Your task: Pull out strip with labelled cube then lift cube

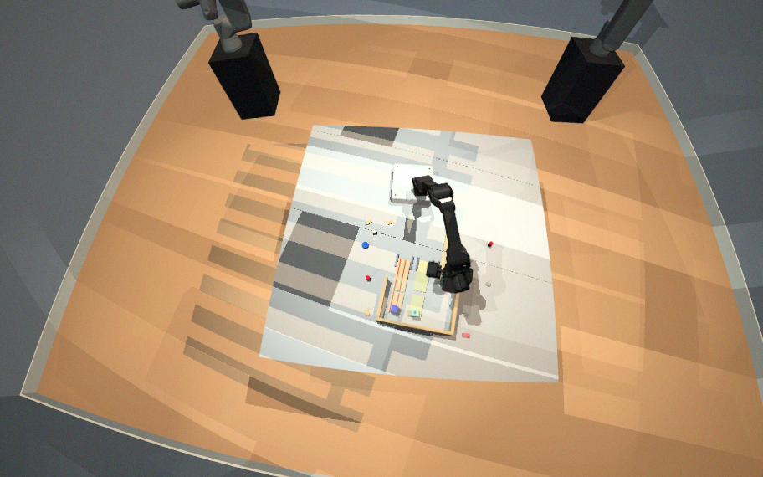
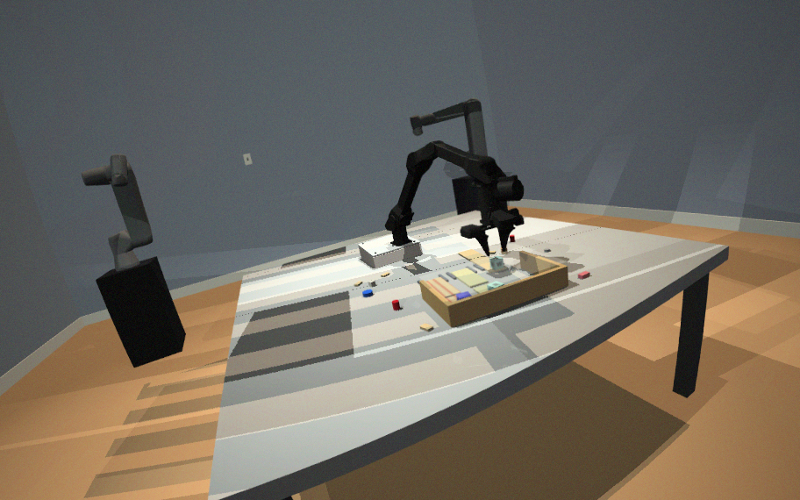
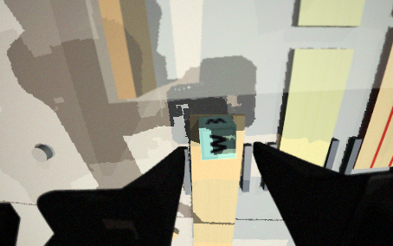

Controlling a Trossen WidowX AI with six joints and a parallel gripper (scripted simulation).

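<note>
Now: gripper tip 110 mm past the tan strip, 30 mm to the right of it and 50 mm above it. Round my gripper tip: tan block: 90 mm behind, 120 mm to the left, 40 mm below; blue disc: 180 mm behind, 350 mm to the right, 40 mm below.
</note>
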